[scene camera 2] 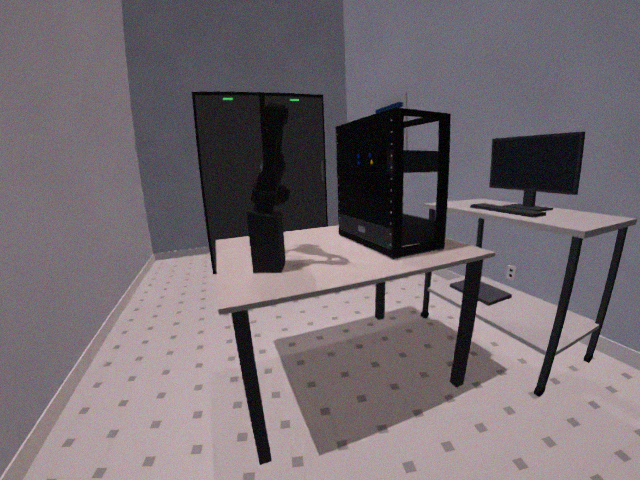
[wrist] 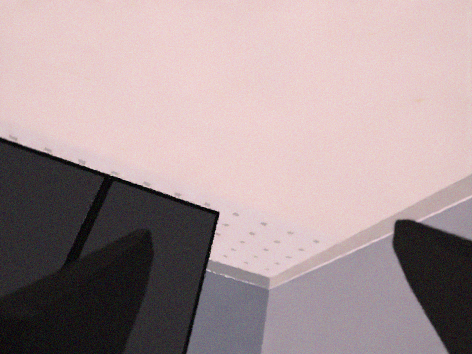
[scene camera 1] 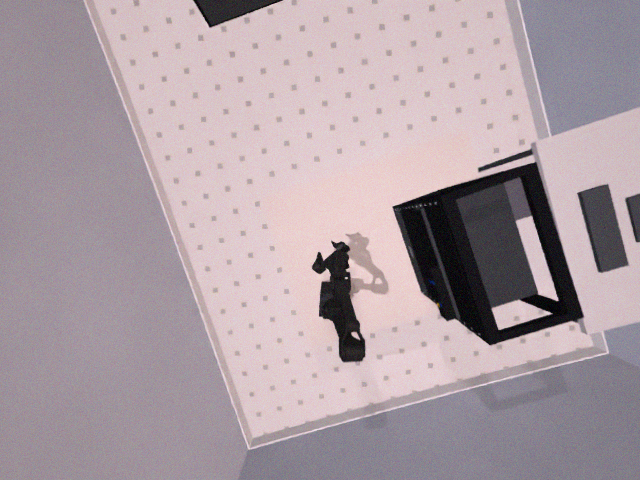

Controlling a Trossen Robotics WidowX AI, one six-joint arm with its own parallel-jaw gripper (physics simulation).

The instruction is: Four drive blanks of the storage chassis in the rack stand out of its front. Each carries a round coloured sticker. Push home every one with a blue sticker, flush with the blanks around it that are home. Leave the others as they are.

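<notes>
The black rack (scene camera 1: 552, 232) (scene camera 2: 443, 180) stands upright on the table. In scene camera 2, the dark chassis front (scene camera 2: 379, 166) carries an upper left blue sticker (scene camera 2: 358, 155), a lower left blue sticker (scene camera 2: 358, 162), an upper right blue sticker (scene camera 2: 369, 154) and, under that one, a yellow sticker (scene camera 2: 371, 162). A blue sticker (scene camera 1: 432, 282) and the yellow sticker (scene camera 1: 438, 305) show faintly in scene camera 1. How far each blank stands out is too dark to tell. My gripper (scene camera 1: 327, 249) (wrist: 271, 237) is open and empty, well apart from the rack's front.
The table (scene camera 2: 310, 289) bears the arm's pedestal (scene camera 2: 266, 242) and the rack. A side desk (scene camera 2: 594, 219) with a monitor (scene camera 2: 537, 162) and keyboard (scene camera 2: 509, 209) stands beyond the rack. A dark double-door cabinet (scene camera 2: 224, 170) (wrist: 165, 220) stands behind the arm.
</notes>
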